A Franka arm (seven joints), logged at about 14 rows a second.
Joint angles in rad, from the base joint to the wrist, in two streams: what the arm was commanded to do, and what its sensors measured. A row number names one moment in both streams.
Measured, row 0:
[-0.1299 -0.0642 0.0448 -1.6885 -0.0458 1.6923 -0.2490]
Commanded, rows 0 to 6:
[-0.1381 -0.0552 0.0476 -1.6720 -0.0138 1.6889 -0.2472]
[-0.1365 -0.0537 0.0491 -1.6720 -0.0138 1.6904 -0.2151]
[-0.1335 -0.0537 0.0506 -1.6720 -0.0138 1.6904 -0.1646]
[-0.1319 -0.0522 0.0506 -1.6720 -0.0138 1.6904 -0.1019]
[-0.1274 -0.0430 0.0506 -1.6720 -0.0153 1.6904 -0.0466]
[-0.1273 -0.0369 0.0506 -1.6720 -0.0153 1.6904 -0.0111]
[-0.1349 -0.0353 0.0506 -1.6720 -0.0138 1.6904 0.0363]
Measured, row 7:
[-0.1272 -0.0581 0.0496 -1.6889 -0.0389 1.6923 -0.0783]
